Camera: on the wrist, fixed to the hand. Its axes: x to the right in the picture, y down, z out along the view.
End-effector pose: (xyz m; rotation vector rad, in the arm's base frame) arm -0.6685 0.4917 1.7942 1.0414 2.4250 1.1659
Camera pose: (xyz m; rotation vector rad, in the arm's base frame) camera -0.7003 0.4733 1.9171 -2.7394 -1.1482 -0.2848
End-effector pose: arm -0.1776 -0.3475 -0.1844 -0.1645 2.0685 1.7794
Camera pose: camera -0.2427 -0.4343 -0.1160 -1.8743 -1.8629 -1.2198
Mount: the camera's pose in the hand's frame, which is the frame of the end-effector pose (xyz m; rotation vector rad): 0.0188 0.0699 -0.1059 0.4939 -0.4904 1.5053
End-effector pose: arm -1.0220 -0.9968 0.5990 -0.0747 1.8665 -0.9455
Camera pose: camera -1.0917 -0.8960 0.5611 1.1267 0.7515 -0.1992
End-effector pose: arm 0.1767 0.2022 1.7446 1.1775 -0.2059 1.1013
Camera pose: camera 0.0906 0.2967 1.7555 -1.7337 1.4325 -2.1922
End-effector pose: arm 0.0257 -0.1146 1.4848 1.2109 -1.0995 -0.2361
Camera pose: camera 0.0904 -0.0330 1.5597 0.4304 -2.2848 0.9874
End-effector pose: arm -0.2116 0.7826 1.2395 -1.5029 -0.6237 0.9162
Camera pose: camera -0.1220 0.7285 1.1653 -1.1056 0.5764 2.3894
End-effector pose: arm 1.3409 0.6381 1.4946 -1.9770 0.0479 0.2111
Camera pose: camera 1.3636 0.5144 1.4695 -0.9941 1.1439 1.4589
